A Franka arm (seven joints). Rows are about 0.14 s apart.
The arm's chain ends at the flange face. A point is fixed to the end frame.
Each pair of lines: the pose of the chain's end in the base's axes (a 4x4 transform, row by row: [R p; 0 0 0 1], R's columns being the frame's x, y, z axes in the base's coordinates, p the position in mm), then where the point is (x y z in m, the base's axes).
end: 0.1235 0.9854 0.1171 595.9; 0.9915 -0.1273 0.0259 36.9; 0.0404 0.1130 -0.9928 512.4; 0 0 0 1
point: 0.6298 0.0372 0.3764
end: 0.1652 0.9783 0.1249 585.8; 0.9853 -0.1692 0.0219 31.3; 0.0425 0.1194 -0.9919 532.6; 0 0 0 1
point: 0.6206 0.0303 0.3968
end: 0.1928 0.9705 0.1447 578.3; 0.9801 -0.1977 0.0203 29.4; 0.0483 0.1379 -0.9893 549.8; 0 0 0 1
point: 0.6157 0.0277 0.4147
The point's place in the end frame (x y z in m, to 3 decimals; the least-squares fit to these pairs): -0.001 0.018 0.139
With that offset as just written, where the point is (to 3 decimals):
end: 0.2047 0.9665 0.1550 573.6; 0.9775 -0.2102 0.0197 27.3; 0.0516 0.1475 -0.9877 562.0; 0 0 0 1
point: 0.612 0.025 0.427
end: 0.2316 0.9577 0.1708 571.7; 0.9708 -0.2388 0.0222 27.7; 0.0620 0.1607 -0.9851 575.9; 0 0 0 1
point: 0.612 0.026 0.442
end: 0.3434 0.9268 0.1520 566.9; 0.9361 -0.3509 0.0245 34.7; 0.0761 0.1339 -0.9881 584.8; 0 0 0 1
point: 0.604 0.031 0.450
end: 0.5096 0.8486 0.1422 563.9; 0.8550 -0.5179 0.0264 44.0; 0.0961 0.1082 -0.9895 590.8; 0 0 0 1
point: 0.598 0.037 0.455
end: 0.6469 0.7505 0.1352 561.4; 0.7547 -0.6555 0.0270 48.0; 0.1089 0.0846 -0.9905 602.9; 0 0 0 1
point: 0.593 0.039 0.467
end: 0.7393 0.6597 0.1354 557.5; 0.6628 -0.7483 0.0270 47.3; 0.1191 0.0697 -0.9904 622.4; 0 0 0 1
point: 0.587 0.037 0.486
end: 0.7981 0.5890 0.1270 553.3; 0.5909 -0.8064 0.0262 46.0; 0.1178 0.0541 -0.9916 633.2; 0 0 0 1
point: 0.581 0.035 0.496
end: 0.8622 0.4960 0.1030 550.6; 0.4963 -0.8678 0.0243 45.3; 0.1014 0.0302 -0.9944 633.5; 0 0 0 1
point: 0.573 0.033 0.496
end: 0.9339 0.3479 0.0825 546.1; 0.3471 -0.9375 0.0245 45.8; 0.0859 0.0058 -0.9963 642.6; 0 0 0 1
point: 0.563 0.032 0.504
